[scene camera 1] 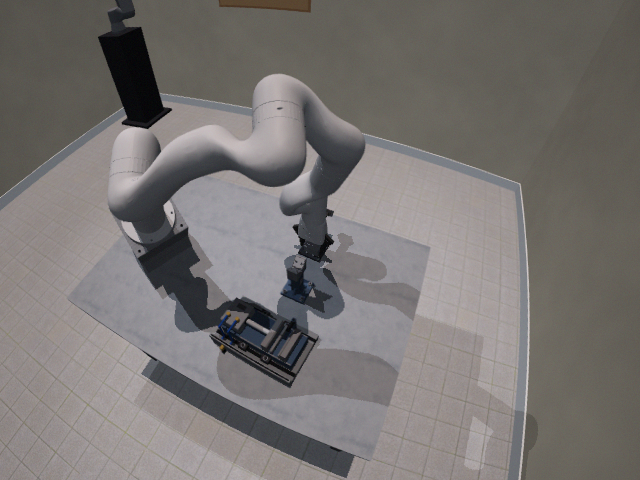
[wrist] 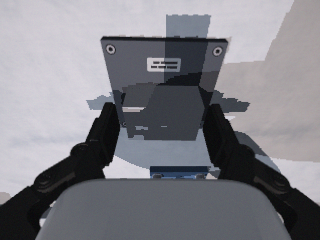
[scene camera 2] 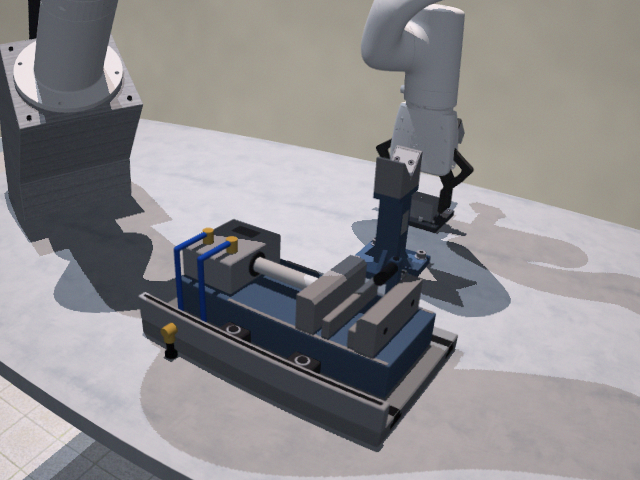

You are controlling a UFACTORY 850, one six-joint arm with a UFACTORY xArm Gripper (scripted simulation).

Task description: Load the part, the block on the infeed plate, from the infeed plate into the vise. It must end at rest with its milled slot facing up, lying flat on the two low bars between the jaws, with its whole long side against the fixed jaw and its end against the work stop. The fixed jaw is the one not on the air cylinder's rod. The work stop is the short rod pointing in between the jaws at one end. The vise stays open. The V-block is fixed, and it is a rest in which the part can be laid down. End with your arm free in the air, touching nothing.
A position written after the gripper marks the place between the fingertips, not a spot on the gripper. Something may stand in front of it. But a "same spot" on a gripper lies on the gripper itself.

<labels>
gripper: scene camera 1; wrist 161,115; scene camera 2
same spot on gripper: (scene camera 2: 445,197) = (scene camera 1: 322,249)
</labels>
